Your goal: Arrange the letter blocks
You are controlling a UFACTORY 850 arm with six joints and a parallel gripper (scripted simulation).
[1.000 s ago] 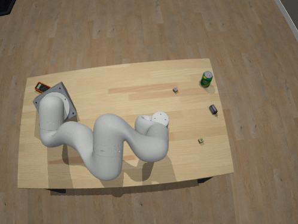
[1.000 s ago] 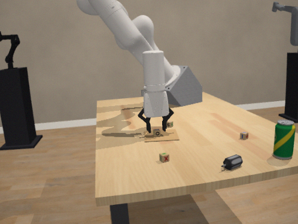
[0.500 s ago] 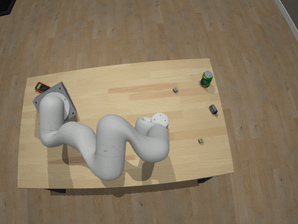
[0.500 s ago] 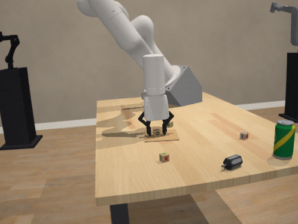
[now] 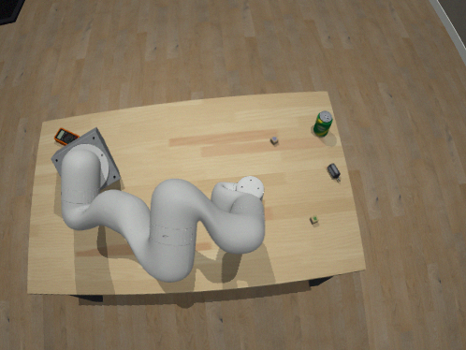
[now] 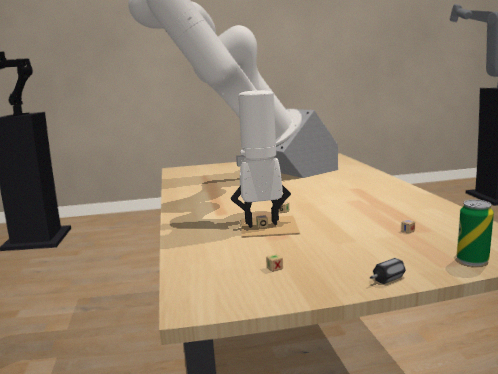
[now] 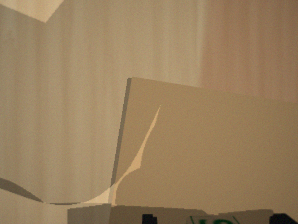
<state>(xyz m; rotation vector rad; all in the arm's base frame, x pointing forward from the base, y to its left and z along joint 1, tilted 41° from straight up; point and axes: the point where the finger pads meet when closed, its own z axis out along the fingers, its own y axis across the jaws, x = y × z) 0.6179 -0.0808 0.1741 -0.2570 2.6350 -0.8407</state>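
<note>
The tan mat is 20 mm to the left of my hand and 20 mm below it. From my hand the other things lie so: green can: 340 mm ahead, 380 mm to the left, 40 mm above; orange meter: 800 mm behind, 400 mm to the left, 10 mm below.
</note>
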